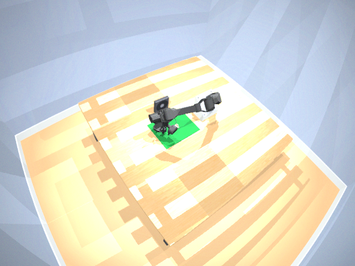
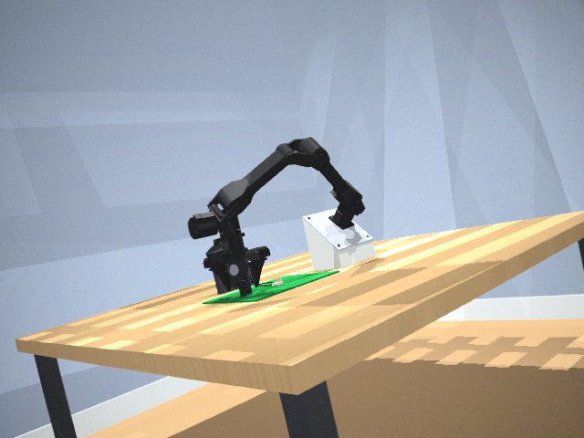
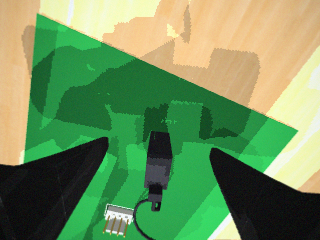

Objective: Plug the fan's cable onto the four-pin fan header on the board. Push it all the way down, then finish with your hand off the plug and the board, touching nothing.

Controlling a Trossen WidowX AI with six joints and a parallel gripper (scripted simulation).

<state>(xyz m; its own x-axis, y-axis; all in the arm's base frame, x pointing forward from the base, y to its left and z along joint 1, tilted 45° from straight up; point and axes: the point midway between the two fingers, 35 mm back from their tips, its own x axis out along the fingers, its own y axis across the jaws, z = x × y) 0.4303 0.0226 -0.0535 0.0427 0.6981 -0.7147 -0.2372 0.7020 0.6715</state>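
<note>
Now: the white four-pin header 120 mm behind my gripper tip, 20 mm below it and 10 mm to the left of it. The rest, counted from my gripper tip: black fan: 180 mm to the right, 120 mm behind, 40 mm above; green board: 90 mm behind, 30 mm below, 10 mm to the left; dark fan plug: 10 mm behind.
</note>
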